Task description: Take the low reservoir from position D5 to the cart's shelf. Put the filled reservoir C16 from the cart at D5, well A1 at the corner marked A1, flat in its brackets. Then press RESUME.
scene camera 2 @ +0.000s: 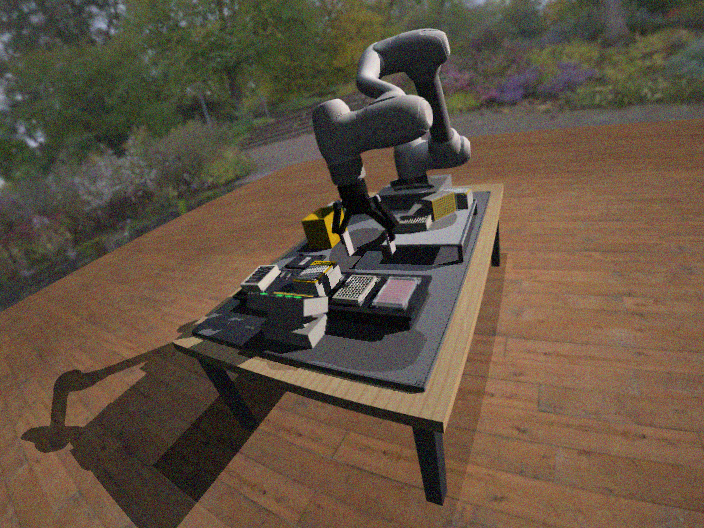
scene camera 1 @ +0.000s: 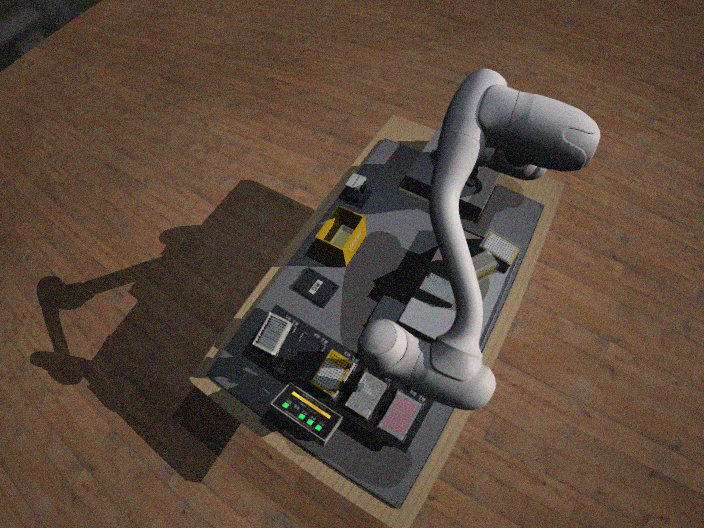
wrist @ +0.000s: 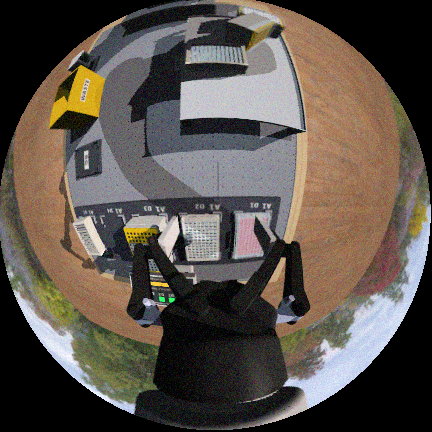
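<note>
The low reservoir, a pale ribbed tray, sits at D5, at one end of the deck row. Another pale ribbed reservoir lies on the grey cart; no C16 label is readable. My gripper is open and empty, above the deck area near D2, apart from both reservoirs. The arm hides it in scene camera 1. The control panel shows a yellow bar and green lights; its RESUME lettering is unreadable.
A yellow-topped rack stands at D3, a white plate at D2 and a pink plate at D1. A tilted yellow-sided box lies on the cart. The yellow waste bin stands beyond the black RG pad.
</note>
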